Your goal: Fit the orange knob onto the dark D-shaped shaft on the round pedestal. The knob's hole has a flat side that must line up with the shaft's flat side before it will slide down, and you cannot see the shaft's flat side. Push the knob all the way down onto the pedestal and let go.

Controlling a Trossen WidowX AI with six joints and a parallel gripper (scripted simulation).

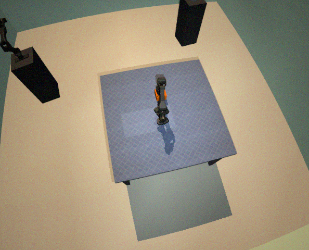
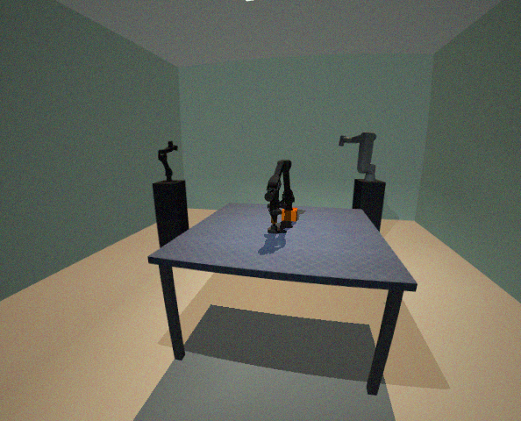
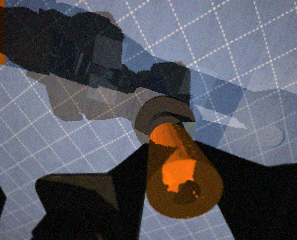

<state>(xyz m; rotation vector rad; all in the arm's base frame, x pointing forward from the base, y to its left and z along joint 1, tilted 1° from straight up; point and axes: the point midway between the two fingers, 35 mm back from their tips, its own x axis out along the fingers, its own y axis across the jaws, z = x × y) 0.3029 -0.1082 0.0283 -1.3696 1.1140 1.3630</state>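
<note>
The orange knob lies 20 mm above my gripper tip. From my gripper tip the other things lie so: dark shaft 40 mm below.
</note>
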